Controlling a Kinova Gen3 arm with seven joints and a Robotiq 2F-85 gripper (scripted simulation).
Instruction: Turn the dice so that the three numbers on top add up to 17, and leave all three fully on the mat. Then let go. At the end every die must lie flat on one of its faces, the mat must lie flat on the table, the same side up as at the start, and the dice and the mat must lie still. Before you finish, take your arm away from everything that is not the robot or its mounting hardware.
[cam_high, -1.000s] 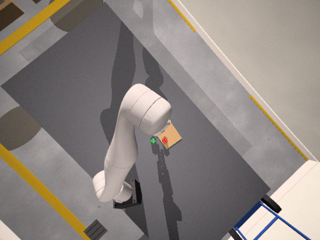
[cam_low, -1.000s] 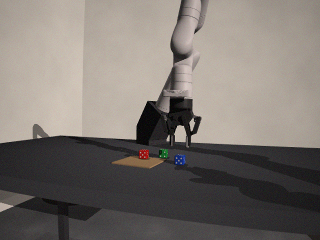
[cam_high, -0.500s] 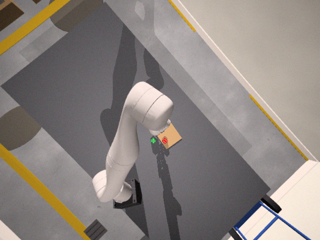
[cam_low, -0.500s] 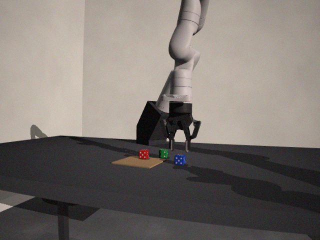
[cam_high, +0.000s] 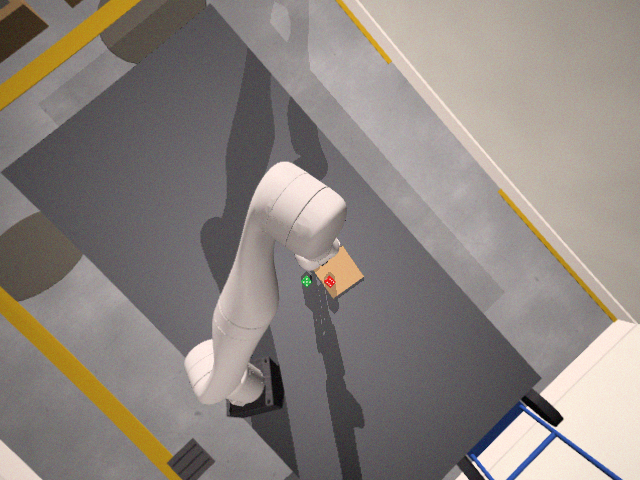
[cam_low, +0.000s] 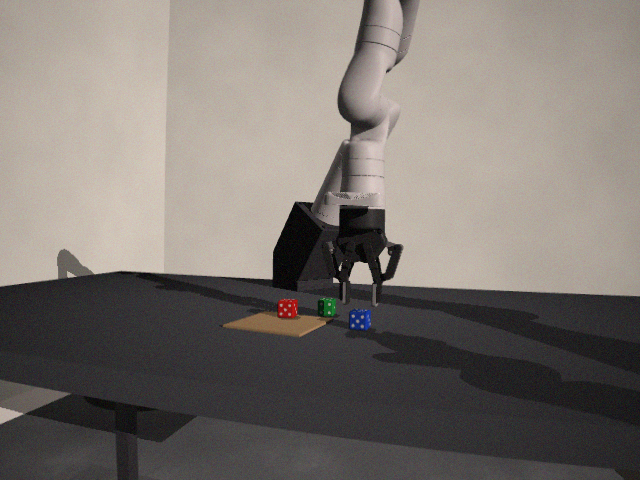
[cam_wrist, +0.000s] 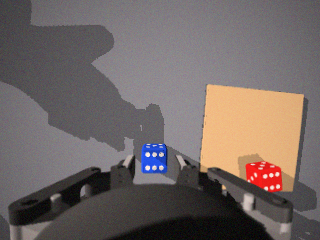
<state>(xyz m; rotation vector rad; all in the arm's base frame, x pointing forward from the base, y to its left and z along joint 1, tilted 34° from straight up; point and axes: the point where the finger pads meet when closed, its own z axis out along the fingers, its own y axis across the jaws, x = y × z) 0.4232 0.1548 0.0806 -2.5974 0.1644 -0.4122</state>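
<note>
Right now the blue die is 40 mm below my hand. Also, from my hand: red die (140 mm to the right, 40 mm below, 30 mm behind); green die (90 mm behind, 80 mm to the right, 40 mm below); tan mat (140 mm to the right, 50 mm below, 10 mm ahead).
</note>
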